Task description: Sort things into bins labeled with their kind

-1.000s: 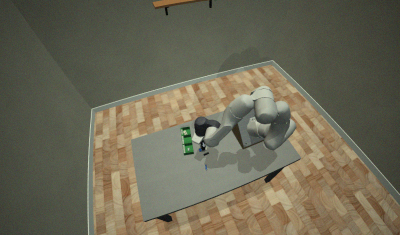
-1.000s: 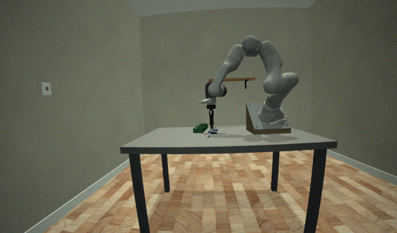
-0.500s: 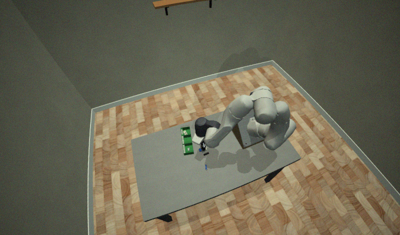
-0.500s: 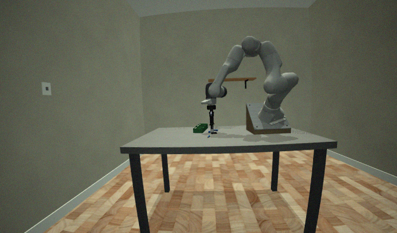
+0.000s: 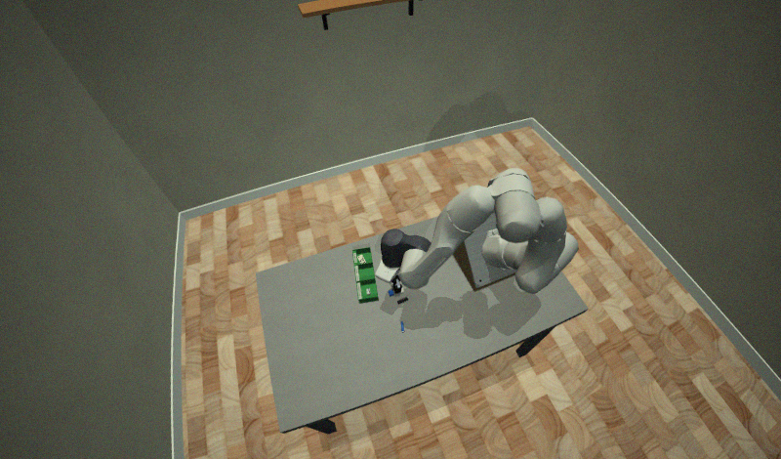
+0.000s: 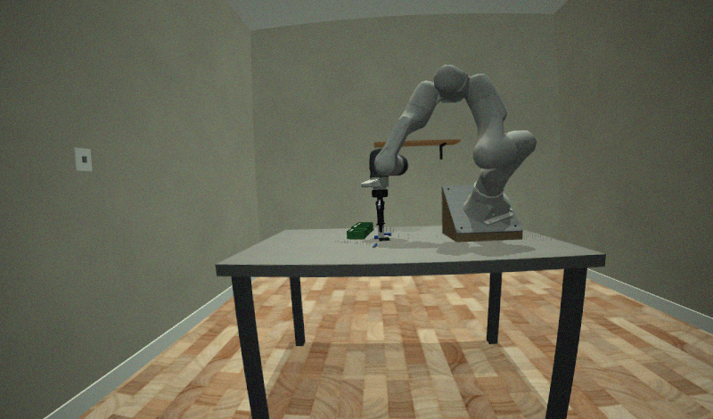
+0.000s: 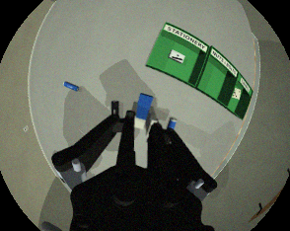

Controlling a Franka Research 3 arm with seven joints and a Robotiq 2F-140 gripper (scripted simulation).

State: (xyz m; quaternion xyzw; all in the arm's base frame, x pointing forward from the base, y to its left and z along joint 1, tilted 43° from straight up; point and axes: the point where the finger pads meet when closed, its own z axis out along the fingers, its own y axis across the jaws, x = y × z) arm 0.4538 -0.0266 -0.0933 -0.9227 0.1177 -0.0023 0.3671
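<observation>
Now: hand 5 cm to the right of the black piece, 3 cm above it and 1 cm past it. Round my hand: green bin 13 cm to the right, 9 cm ahead, 1 cm below; blue-and-white piece 3 cm below, 1 cm behind; pale grey piece 11 cm ahead, 6 cm to the right, 2 cm below.
</observation>
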